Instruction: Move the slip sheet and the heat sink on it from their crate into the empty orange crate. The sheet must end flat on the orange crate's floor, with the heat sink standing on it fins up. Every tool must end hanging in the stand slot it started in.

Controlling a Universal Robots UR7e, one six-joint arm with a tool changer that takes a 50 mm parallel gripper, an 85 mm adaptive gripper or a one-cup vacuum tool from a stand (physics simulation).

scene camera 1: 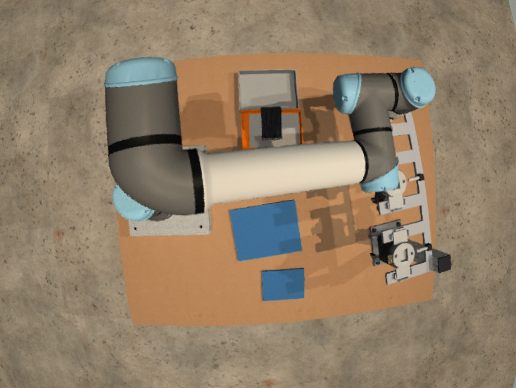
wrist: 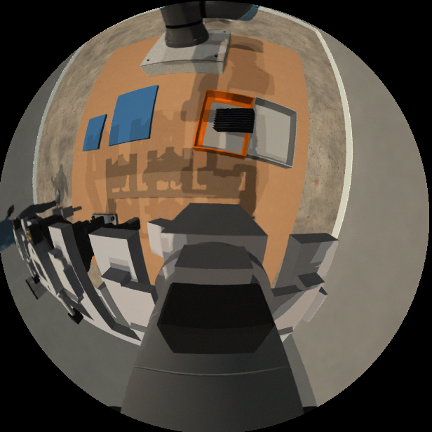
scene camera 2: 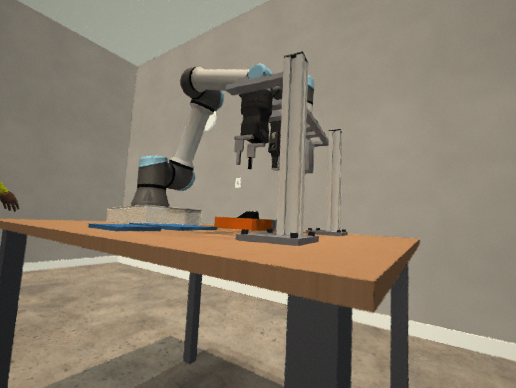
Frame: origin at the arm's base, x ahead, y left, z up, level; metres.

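Seen in the pictures: arm's base at its link origin: [scene camera 2: 150,209].
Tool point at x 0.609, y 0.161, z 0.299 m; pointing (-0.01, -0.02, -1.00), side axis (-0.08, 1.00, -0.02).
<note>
Pixels of each thing's top centre, then the offset from my tool point to it.
- black finned heat sink at its top centre: [scene camera 1: 272,121] [scene camera 2: 246,210] 0.025 m left, 0.238 m back, 0.286 m down
- orange crate at its top centre: [scene camera 1: 272,130] [scene camera 2: 243,218] 0.003 m left, 0.238 m back, 0.318 m down
- grey crate at its top centre: [scene camera 1: 268,88] 0.140 m left, 0.236 m back, 0.318 m down
- light grey sheet at its top centre: [scene camera 1: 274,129] 0.009 m left, 0.228 m back, 0.356 m down
- grey vacuum tool at its top centre: [scene camera 2: 299,133] 0.011 m right, 0.002 m back, 0.001 m down
The black finned heat sink [scene camera 1: 271,122] [scene camera 2: 248,215] [wrist: 234,120] is in the orange crate [scene camera 1: 245,131] [scene camera 2: 245,223] [wrist: 215,95], fins showing on top. One end overlaps the wall towards the grey crate [scene camera 1: 270,87] [wrist: 294,135]; it looks tilted, but I cannot tell whether it rests on that wall. A light grey sheet [scene camera 1: 290,130] [wrist: 230,142] shows under it on the crate floor. My arm's tool, the grey vacuum tool [scene camera 2: 309,159] [wrist: 210,220], is at the stand between two fork arms, well away from both crates. Its cup and suction state do not show.
The tool stand [scene camera 1: 422,200] [scene camera 2: 294,150] runs along the table side. Two finger grippers hang in its other slots, one [scene camera 1: 402,254] at the end and one [scene camera 1: 395,185] beside my wrist. Two flat blue plates, a large one [scene camera 1: 266,230] and a small one [scene camera 1: 283,284], lie on the table.
</note>
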